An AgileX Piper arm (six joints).
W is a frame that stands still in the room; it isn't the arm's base.
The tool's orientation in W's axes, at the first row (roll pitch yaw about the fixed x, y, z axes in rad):
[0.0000 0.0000 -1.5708]
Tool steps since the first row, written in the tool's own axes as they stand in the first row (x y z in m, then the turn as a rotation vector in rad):
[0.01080 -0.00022 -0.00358 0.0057 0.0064 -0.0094]
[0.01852 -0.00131 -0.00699 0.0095 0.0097 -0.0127]
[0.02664 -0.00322 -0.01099 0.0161 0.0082 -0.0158]
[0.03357 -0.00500 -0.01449 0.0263 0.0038 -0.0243]
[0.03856 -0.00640 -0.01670 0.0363 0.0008 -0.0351]
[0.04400 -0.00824 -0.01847 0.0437 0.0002 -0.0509]
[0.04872 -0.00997 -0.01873 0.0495 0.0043 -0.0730]
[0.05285 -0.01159 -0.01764 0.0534 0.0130 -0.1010]
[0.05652 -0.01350 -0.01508 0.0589 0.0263 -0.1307]
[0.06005 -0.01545 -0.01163 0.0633 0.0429 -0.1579]
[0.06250 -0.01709 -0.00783 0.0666 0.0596 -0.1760]
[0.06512 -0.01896 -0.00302 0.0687 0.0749 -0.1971]
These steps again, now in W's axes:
[-0.00022 -0.01080 -0.00358 0.0064 -0.0057 -0.0094]
[-0.00131 -0.01852 -0.00699 0.0097 -0.0095 -0.0127]
[-0.00322 -0.02664 -0.01099 0.0082 -0.0161 -0.0158]
[-0.00500 -0.03357 -0.01449 0.0038 -0.0263 -0.0243]
[-0.00640 -0.03856 -0.01670 0.0008 -0.0363 -0.0351]
[-0.00824 -0.04400 -0.01847 0.0002 -0.0437 -0.0509]
[-0.00997 -0.04872 -0.01873 0.0043 -0.0495 -0.0730]
[-0.01159 -0.05285 -0.01764 0.0130 -0.0534 -0.1010]
[-0.01350 -0.05652 -0.01508 0.0263 -0.0589 -0.1307]
[-0.01545 -0.06005 -0.01163 0.0429 -0.0633 -0.1579]
[-0.01709 -0.06250 -0.00783 0.0596 -0.0666 -0.1760]
[-0.01896 -0.06512 -0.00302 0.0749 -0.0687 -0.1971]

